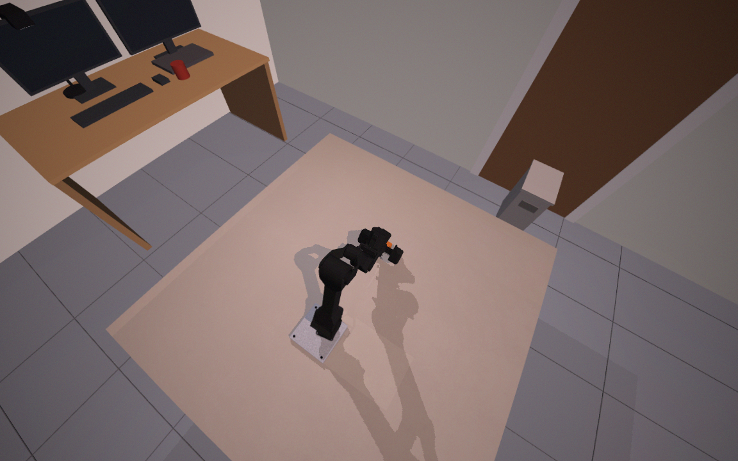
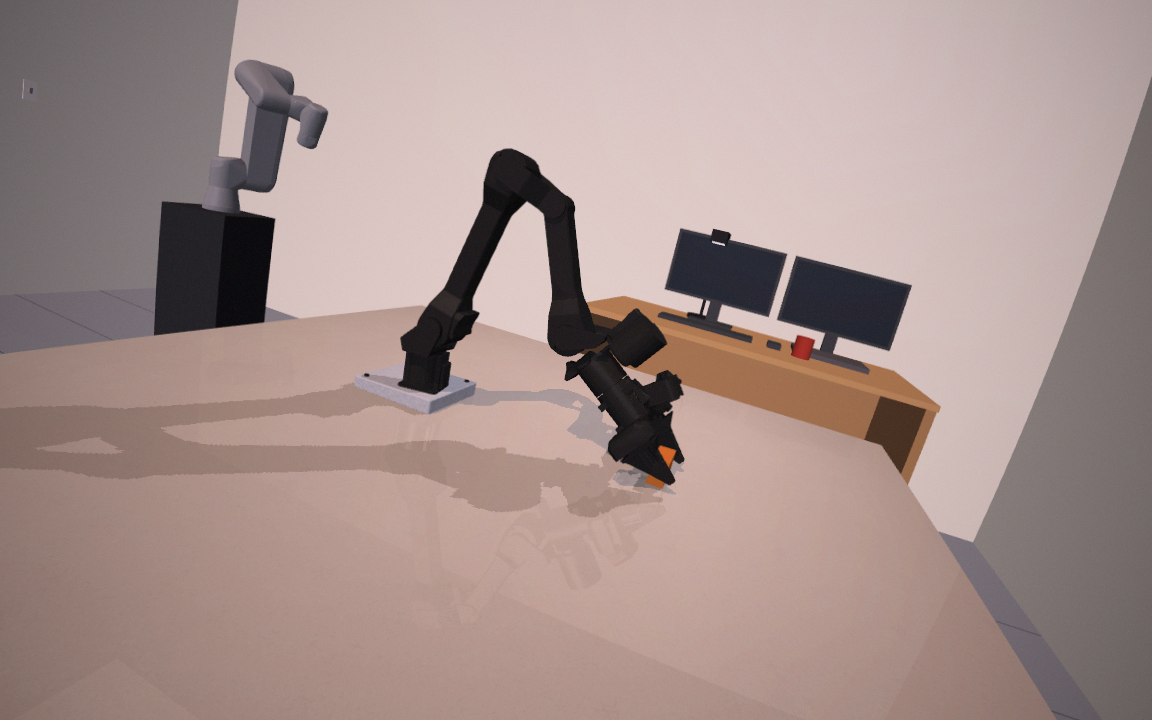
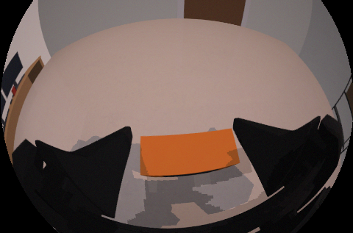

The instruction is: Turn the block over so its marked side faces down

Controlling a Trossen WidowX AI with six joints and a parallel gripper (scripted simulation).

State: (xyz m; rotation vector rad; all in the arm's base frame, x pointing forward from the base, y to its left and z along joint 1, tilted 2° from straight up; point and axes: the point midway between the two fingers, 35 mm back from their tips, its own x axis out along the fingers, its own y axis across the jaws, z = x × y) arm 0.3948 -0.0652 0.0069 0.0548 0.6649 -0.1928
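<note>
Right now the orange block is 30 mm behind my gripper tip and 10 mm to the left of it.
</note>
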